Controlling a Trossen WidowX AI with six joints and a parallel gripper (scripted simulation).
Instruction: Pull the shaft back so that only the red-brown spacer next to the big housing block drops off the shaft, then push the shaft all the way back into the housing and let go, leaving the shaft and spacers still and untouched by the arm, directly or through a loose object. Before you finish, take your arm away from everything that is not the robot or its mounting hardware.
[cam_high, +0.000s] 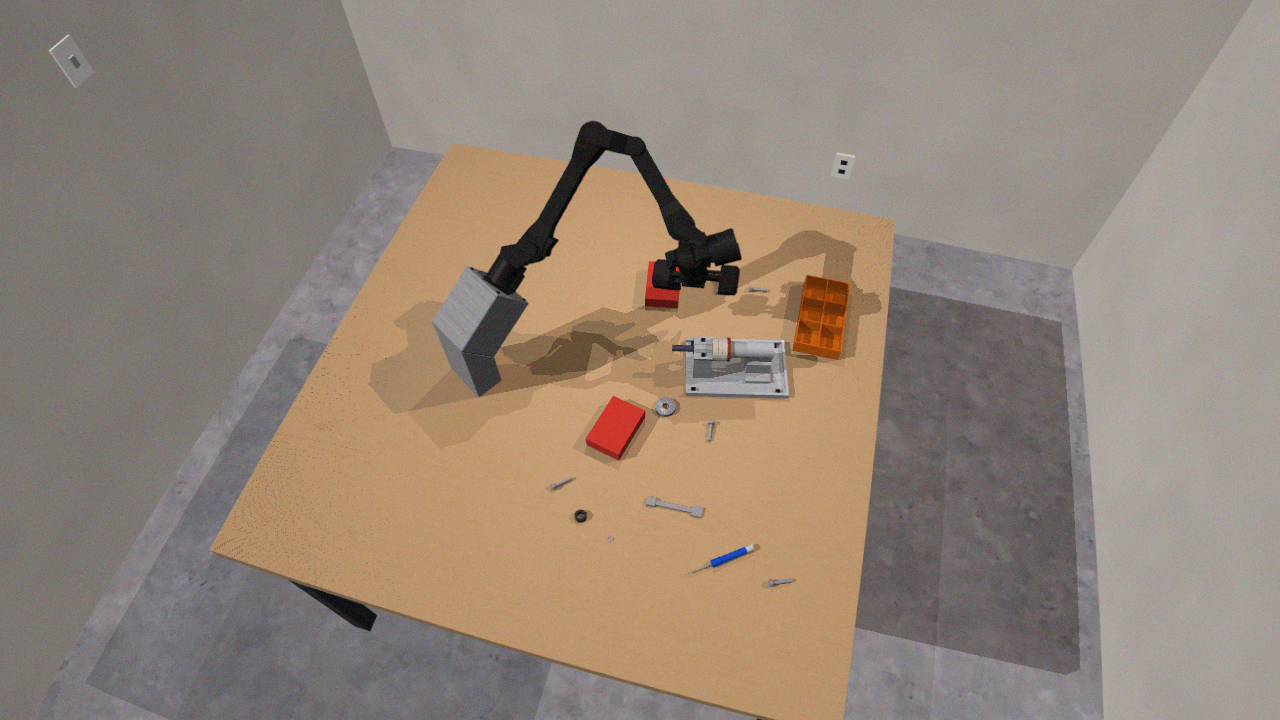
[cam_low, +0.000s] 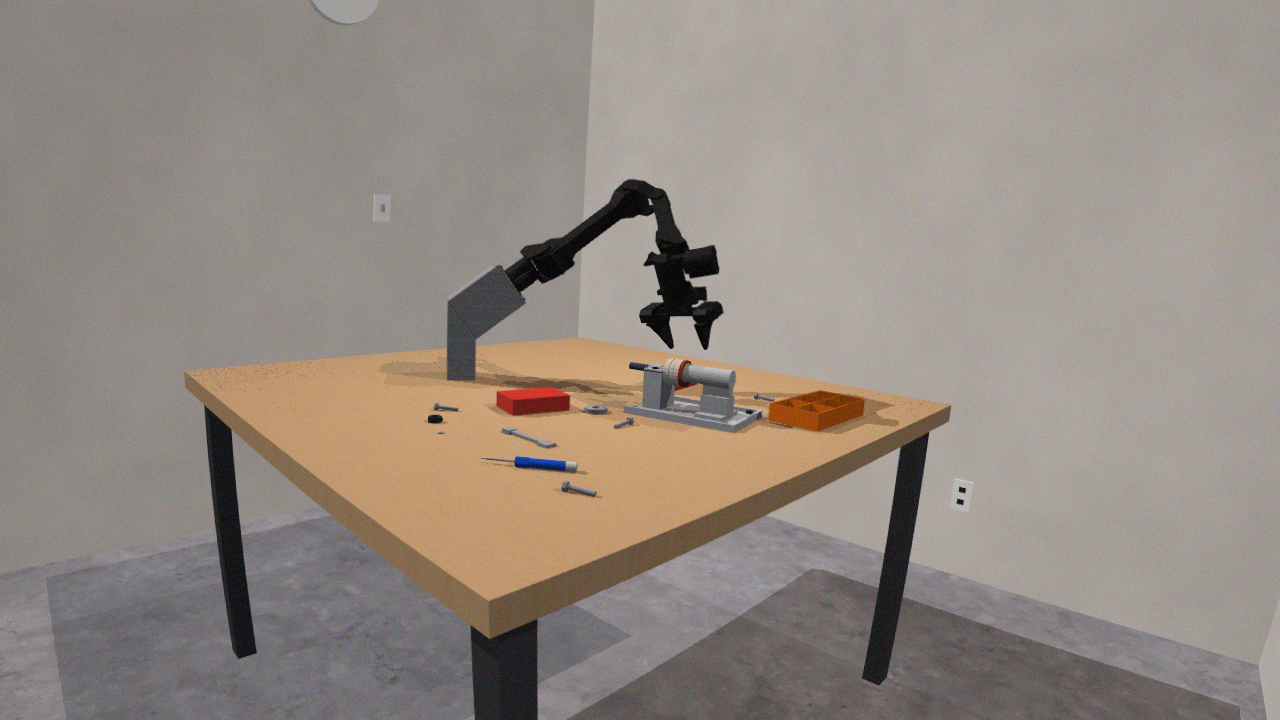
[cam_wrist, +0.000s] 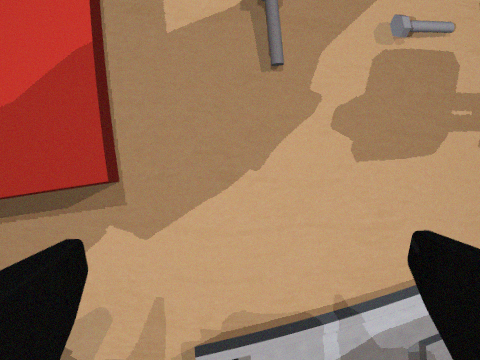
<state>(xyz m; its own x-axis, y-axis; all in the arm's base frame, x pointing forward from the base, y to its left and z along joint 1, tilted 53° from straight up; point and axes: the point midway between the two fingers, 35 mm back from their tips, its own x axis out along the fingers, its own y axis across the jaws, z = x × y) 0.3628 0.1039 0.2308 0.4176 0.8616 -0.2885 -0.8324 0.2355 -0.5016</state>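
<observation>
Now: hand 90 mm short of the shaft, 110 mm to the left of it and 60 mm above it. The rest, counted from my hand: grey fixture 140 mm ahead, 90 mm to the right, 90 mm below; red-brown spacer 120 mm ahead, 100 mm to the right, 60 mm below; orange compartment tray 280 mm ahead, 130 mm to the left, 130 mm below.
</observation>
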